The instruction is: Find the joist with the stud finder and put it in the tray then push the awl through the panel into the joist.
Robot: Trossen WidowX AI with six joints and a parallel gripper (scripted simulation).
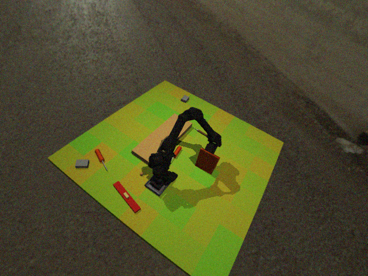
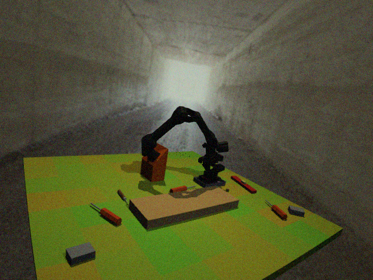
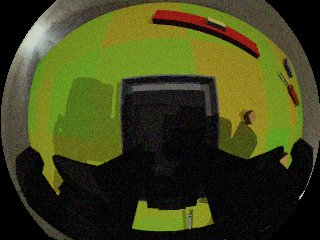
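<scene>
My gripper tip is now 10 mm to the left of the grey tray and 30 mm above it. From my gripper tip the other things lie so: red level 110 mm ahead, 190 mm to the left, 30 mm below; then tan cube 130 mm ahead, 10 mm to the left, 40 mm below; then stud finder 20 mm to the right, 20 mm above.
</scene>
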